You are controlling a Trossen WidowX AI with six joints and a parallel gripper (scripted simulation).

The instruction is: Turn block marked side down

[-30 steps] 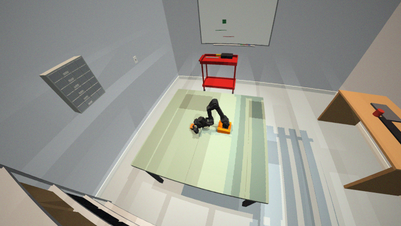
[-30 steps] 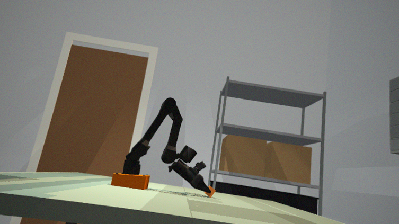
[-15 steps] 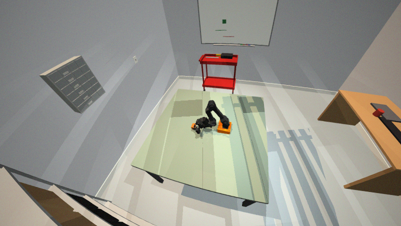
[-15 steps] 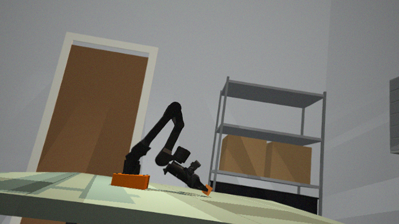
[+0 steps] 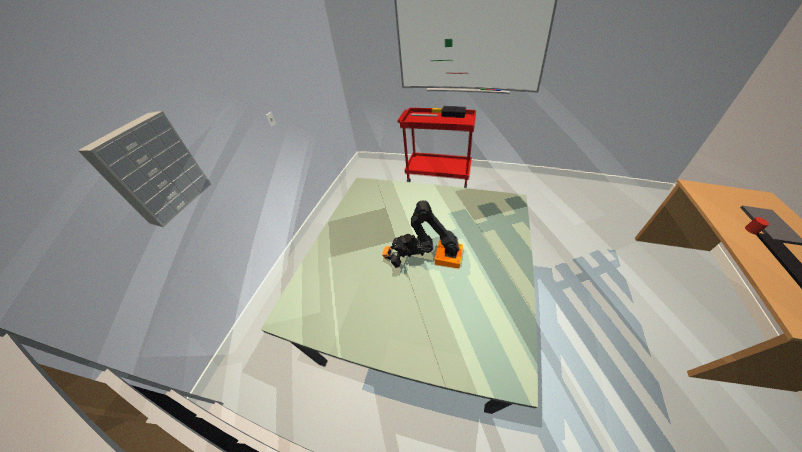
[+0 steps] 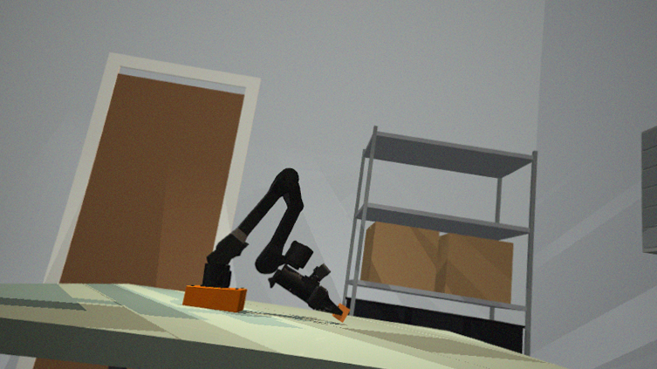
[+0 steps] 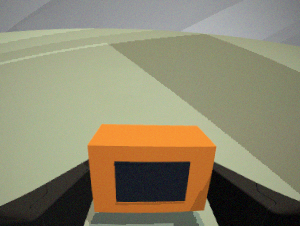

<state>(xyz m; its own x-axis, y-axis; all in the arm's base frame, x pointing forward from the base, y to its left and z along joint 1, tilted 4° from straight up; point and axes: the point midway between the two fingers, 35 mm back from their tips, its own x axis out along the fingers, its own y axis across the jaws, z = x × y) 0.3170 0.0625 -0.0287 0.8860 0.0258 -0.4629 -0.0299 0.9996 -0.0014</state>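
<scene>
My gripper tip is now 1 cm past the orange block.
</scene>
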